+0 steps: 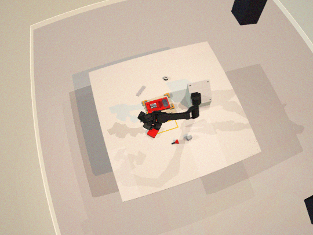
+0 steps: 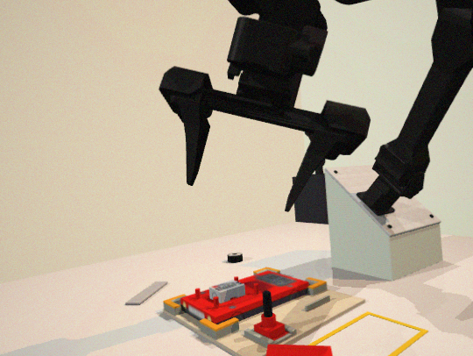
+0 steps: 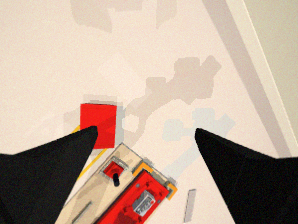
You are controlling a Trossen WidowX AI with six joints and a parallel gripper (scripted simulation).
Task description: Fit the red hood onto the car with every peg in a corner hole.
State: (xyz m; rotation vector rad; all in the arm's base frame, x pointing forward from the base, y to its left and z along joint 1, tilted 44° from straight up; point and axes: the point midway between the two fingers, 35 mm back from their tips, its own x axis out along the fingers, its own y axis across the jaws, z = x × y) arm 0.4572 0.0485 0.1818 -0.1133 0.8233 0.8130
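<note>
Right now the red hood is 190 mm below my gripper tip and 60 mm behind it. From my gripper tip the other things lie so: grey piece: 330 mm behind, 180 mm below, 150 mm to the left; grey flat bar: 410 mm to the right, 200 mm below, 50 mm behind; grey engine block: 210 mm to the right, 180 mm below, 120 mm behind.
</note>
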